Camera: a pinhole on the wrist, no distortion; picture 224 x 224 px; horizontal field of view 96.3 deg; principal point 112.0 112.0 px. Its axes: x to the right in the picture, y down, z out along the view. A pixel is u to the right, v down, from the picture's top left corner.
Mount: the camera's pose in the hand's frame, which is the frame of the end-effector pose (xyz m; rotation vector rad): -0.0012 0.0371 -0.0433 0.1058 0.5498 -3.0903
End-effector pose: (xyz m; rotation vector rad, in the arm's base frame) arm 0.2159 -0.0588 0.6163 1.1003 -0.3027 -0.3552
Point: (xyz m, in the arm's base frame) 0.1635 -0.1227 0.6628
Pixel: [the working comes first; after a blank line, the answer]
In the camera's frame: 0.0068 -0.0209 0.1381

116.9 96.8
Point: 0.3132 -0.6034 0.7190
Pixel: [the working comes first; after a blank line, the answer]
In the camera's frame: -0.3598 -0.0195 0.4878

38.0 108.0
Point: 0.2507 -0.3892 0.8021
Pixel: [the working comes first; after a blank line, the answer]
In the camera's frame: -0.2088 -0.1275 0.3386

50.1 74.2
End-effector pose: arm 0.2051 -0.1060 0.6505 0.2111 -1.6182 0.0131
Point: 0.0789 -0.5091 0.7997
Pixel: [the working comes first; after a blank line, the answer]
In the camera's frame: -0.2242 0.3013 0.3239

42.6 205.3
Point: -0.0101 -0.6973 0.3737
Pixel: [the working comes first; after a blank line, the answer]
In the camera's frame: 0.1573 0.4578 0.5579

140.3 194.3
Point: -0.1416 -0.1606 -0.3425
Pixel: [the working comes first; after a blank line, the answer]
In the camera's frame: 0.9265 -0.0180 0.5442

outside the picture
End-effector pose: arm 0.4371 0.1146 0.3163 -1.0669 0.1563 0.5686
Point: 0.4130 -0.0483 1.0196
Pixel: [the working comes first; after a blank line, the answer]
In the camera's frame: 0.3272 0.5038 0.4747

181.1 218.5
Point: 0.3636 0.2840 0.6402
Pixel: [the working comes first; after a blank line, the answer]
In the camera's frame: 0.0988 0.0561 0.4097

136.2 125.7
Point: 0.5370 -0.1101 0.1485
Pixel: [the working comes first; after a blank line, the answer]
In the camera's frame: -0.0529 0.1203 -0.2228

behind the camera
